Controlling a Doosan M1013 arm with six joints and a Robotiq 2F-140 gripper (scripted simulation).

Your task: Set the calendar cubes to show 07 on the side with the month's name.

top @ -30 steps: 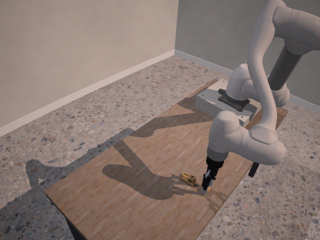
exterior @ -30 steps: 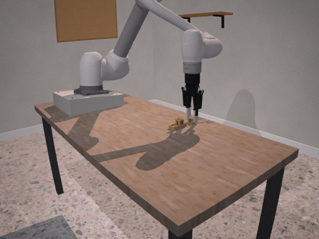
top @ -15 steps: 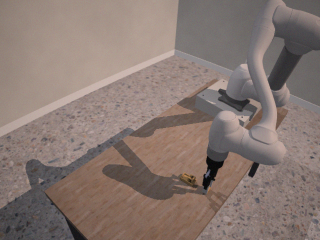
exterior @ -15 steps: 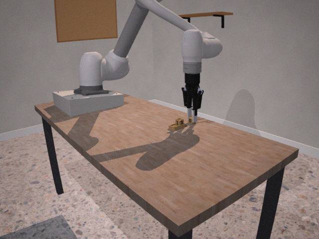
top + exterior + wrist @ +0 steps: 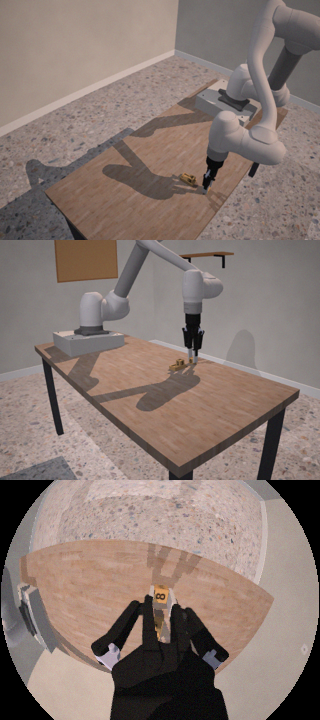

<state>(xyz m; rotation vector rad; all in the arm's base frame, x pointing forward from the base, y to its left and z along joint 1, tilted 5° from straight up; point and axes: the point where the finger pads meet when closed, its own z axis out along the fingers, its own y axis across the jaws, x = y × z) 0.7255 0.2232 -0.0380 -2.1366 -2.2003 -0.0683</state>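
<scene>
My hand is 11 cm to the left of the tray and 3 cm above it.
</scene>
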